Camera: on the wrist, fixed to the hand. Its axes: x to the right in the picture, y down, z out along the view.
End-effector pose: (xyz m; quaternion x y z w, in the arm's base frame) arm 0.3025 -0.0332 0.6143 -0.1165 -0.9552 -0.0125 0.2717
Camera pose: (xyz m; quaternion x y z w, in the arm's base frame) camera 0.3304 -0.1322 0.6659 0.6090 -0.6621 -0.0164 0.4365
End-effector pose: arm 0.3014 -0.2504 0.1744 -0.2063 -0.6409 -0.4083 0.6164
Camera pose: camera 0.2752 -0.3518 0.1267 0.5107 -0.5050 -0.6003 0.3518
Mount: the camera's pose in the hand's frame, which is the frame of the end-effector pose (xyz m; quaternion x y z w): -0.0174 -0.0919 -0.0670 0.2089 0.2466 -0.6579 0.6803
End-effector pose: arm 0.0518 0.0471 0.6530 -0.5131 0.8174 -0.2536 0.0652
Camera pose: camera 0.1094 0.0539 0.7524 0.8106 -0.1816 0.5127 0.2169
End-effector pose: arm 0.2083 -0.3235 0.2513 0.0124 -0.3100 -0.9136 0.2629
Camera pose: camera 0.1923 -0.2910 0.1421 -0.4926 0.3287 0.7266 0.3483
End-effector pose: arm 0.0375 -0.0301 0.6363 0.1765 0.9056 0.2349 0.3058
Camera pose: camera -0.0083 -0.1355 0.6425 -0.4698 0.8567 -0.1870 0.1024
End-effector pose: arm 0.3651 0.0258 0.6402 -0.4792 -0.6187 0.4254 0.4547
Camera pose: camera 0.4134 -0.0016 0.7410 0.0711 -0.5351 0.0013 0.8418
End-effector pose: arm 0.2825 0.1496 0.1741 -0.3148 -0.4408 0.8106 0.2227
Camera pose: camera 0.3497 0.2240 0.2304 -0.0775 -0.2827 0.4194 0.8592
